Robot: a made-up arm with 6 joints. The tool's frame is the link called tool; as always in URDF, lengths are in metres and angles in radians. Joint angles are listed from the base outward.
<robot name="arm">
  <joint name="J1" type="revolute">
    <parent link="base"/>
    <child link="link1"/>
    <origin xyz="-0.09 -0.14 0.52" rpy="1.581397 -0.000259 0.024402"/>
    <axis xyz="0 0 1"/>
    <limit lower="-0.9" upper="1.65"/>
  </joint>
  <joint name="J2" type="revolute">
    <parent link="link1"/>
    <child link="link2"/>
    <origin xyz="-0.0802 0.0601 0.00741" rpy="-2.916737 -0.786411 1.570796"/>
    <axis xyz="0 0 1"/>
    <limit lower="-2" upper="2.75"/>
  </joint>
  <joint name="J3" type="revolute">
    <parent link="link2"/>
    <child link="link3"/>
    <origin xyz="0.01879 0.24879 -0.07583" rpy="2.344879 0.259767 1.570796"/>
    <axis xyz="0 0 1"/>
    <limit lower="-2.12" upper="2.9"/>
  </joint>
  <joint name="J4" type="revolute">
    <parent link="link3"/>
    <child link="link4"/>
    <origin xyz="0.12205 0.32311 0.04" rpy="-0.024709 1.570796 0"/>
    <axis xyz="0 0 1"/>
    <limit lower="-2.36" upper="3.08"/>
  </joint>
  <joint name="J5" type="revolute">
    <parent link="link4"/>
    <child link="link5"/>
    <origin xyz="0.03 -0.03 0.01" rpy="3.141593 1.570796 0"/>
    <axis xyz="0 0 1"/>
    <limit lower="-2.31" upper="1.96"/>
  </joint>
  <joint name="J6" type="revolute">
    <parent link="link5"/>
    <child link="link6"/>
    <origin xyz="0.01 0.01 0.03" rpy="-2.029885 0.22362 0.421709"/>
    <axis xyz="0 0 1"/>
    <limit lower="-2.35" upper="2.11"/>
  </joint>
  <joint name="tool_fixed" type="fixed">
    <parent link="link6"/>
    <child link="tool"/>
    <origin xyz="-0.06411 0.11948 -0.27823" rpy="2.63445 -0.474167 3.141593"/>
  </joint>
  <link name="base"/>
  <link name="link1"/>
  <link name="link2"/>
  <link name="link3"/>
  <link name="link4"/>
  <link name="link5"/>
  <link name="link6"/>
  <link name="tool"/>
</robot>
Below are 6 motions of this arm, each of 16 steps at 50 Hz.
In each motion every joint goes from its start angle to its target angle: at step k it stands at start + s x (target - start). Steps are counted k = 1, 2, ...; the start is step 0. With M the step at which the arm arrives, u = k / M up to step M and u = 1 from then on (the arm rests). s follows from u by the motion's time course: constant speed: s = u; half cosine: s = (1 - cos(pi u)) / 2; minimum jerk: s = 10 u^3 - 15 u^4 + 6 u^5.
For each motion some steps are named. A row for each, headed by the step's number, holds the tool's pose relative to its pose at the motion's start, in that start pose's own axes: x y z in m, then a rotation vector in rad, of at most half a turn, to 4 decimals.
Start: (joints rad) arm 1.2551 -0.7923 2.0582 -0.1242 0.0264 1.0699
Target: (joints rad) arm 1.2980 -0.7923 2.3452 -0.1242 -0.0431 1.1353
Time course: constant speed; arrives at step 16
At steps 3, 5, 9, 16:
3: -0.0204 -0.0231 0.0006 0.0377 -0.0258 0.0079
5: -0.0338 -0.0388 0.0000 0.0628 -0.0428 0.0134
9: -0.0598 -0.0706 -0.0033 0.1133 -0.0762 0.0250
16: -0.1028 -0.1272 -0.0162 0.2020 -0.1333 0.0472

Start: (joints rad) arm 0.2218 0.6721 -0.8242 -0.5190 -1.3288 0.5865
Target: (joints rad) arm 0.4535 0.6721 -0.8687 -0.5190 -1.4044 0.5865
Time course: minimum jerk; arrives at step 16
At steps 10, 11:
10: 0.0076 -0.0790 -0.0532 0.1177 0.0389 -0.0097
11: 0.0088 -0.0889 -0.0610 0.1331 0.0442 -0.0103

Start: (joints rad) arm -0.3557 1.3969 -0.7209 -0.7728 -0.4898 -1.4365
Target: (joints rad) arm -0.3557 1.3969 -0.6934 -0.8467 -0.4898 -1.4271
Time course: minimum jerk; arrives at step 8
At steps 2, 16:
2: 0.0014 0.0017 0.0011 -0.0039 0.0073 -0.0003
16: 0.0139 0.0165 0.0094 -0.0377 0.0707 -0.0039

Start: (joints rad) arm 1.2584 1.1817 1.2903 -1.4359 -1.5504 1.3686
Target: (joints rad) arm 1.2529 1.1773 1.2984 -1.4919 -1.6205 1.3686
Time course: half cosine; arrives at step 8
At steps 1, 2, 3, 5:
1: 0.0003 0.0002 0.0001 -0.0001 0.0008 -0.0034
2: 0.0010 0.0009 0.0003 -0.0004 0.0032 -0.0130
3: 0.0021 0.0018 0.0007 -0.0007 0.0069 -0.0275
5: 0.0050 0.0040 0.0015 -0.0016 0.0159 -0.0615

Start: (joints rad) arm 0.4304 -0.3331 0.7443 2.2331 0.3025 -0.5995
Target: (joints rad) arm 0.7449 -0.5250 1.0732 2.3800 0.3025 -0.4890
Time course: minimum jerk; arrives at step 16
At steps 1, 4, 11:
1: -0.0002 0.0001 0.0002 0.0014 0.0000 0.0010
4: -0.0100 0.0030 0.0098 0.0654 -0.0006 0.0474
11: -0.0714 -0.0066 0.0670 0.5037 0.0416 0.3873

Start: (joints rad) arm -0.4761 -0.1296 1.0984 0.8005 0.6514 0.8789
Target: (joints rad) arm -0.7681 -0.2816 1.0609 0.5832 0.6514 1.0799
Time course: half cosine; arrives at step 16
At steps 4, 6, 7, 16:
4: 0.0058 0.0076 -0.0029 -0.0367 -0.0103 -0.0381
6: 0.0126 0.0158 -0.0065 -0.0775 -0.0218 -0.0802
7: 0.0166 0.0205 -0.0089 -0.1013 -0.0286 -0.1045
16: 0.0448 0.0484 -0.0284 -0.2543 -0.0734 -0.2579

